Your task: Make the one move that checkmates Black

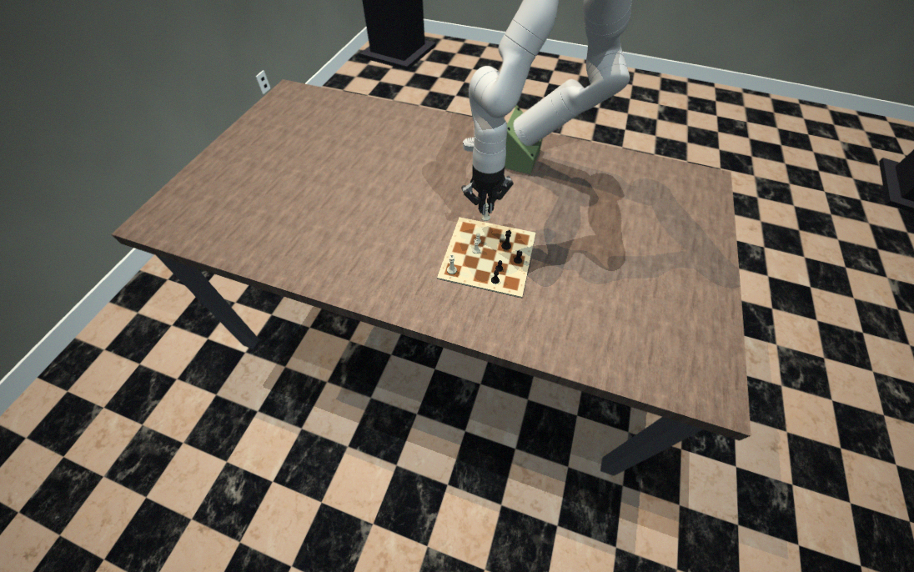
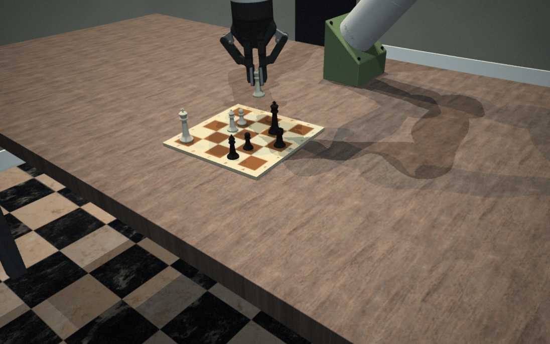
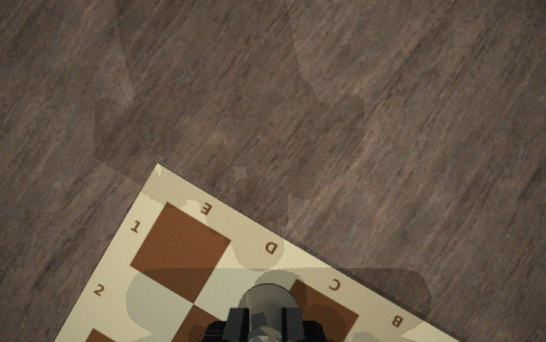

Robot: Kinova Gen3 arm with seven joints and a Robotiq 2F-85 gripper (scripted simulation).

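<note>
My gripper is now 80 mm to the right of the black king, 60 mm above it and 30 mm short of it. From my hand the other things lie so: white pawn 70 mm below, 50 mm ahead; then white queen 20 mm below; then white bishop 80 mm ahead, 70 mm below, 10 mm to the left.
</note>
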